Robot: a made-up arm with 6 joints.
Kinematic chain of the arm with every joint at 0, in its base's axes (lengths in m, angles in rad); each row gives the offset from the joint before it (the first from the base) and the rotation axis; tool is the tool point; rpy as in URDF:
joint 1: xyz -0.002 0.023 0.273 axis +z
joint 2: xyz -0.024 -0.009 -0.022 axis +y
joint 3: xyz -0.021 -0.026 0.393 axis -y
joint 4: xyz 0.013 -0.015 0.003 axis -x
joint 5: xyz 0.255 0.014 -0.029 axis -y
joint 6: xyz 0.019 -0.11 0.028 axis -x
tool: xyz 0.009 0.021 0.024 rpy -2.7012 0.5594 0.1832
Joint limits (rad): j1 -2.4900..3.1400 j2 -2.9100..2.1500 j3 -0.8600..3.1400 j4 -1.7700..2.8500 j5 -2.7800..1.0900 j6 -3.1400..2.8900
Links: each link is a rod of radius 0.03 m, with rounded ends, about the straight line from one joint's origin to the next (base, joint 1, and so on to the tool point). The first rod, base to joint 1, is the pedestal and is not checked.
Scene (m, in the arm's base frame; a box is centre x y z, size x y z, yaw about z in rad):
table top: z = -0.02
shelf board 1: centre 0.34 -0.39 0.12 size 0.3 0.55 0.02 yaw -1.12
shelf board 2: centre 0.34 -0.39 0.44 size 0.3 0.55 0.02 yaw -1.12
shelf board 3: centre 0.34 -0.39 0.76 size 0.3 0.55 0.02 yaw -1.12
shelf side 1: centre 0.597 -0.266 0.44 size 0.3 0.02 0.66 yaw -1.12
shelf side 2: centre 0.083 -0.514 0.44 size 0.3 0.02 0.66 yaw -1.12
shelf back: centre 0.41 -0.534 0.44 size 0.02 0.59 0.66 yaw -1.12
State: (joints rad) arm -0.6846 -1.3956 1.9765 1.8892 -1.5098 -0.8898
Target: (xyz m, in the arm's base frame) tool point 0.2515 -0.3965 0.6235
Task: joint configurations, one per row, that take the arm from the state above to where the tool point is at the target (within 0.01 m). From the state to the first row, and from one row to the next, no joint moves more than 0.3 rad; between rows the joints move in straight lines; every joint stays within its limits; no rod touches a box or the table.
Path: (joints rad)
1: -0.6797 -1.2555 1.7041 1.8734 -1.4963 -0.8612
2: -0.6748 -1.1153 1.4316 1.8575 -1.4827 -0.8326
3: -0.6699 -0.9752 1.1592 1.8417 -1.4692 -0.8041
4: -0.6650 -0.8351 0.8867 1.8259 -1.4557 -0.7755
5: -0.6601 -0.6949 0.6143 1.8101 -1.4421 -0.7469
6: -0.6552 -0.5548 0.3418 1.7942 -1.4286 -0.7183
7: -0.6503 -0.4147 0.0694 1.7784 -1.4151 -0.6898
8: -0.6454 -0.2746 -0.2031 1.7626 -1.4015 -0.6612
9: -0.6405 -0.1344 -0.4755 1.7468 -1.3880 -0.6326
10: -0.7051 0.0674 -0.2483 1.7158 -1.4220 -0.6595
11: -0.7698 0.2693 -0.0211 1.6848 -1.4559 -0.6865
12: -0.8344 0.4712 0.2062 1.6538 -1.4899 -0.7134

